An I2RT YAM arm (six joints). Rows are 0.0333 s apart.
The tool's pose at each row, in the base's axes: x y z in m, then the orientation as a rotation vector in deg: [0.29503, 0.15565, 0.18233, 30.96, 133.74, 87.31]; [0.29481, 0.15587, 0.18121, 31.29, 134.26, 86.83]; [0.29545, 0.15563, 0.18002, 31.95, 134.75, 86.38]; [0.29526, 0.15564, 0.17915, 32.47, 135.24, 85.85]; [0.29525, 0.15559, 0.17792, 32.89, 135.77, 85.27]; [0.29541, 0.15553, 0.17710, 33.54, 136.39, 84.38]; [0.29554, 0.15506, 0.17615, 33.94, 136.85, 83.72]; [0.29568, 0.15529, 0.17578, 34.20, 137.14, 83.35]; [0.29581, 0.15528, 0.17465, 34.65, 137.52, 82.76]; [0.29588, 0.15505, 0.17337, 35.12, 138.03, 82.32]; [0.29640, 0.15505, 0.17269, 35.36, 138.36, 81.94]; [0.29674, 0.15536, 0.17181, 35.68, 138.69, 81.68]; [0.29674, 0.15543, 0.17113, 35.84, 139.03, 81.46]
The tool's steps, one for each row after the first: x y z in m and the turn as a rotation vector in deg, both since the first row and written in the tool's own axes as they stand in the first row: [0.00035, -0.00098, 0.00052, 0.54, 0.04, 0.18]; [-0.00028, -0.00207, 0.00108, 1.09, 0.01, 0.58]; [-0.00006, -0.00289, 0.00134, 1.66, -0.03, 0.87]; [-0.00002, -0.00404, 0.00178, 2.26, -0.05, 1.08]; [-0.00016, -0.00479, 0.00212, 3.09, -0.20, 1.36]; [-0.00045, -0.00582, 0.00217, 3.69, -0.29, 1.52]; [-0.00045, -0.00606, 0.00256, 4.05, -0.32, 1.64]; [-0.00052, -0.00708, 0.00306, 4.59, -0.44, 1.83]; [-0.00063, -0.00833, 0.00340, 5.11, -0.39, 2.13]; [-0.00106, -0.00888, 0.00390, 5.49, -0.39, 2.25]; [-0.00117, -0.00952, 0.00465, 5.83, -0.34, 2.46]; [-0.00111, -0.01012, 0.00497, 6.12, -0.23, 2.59]
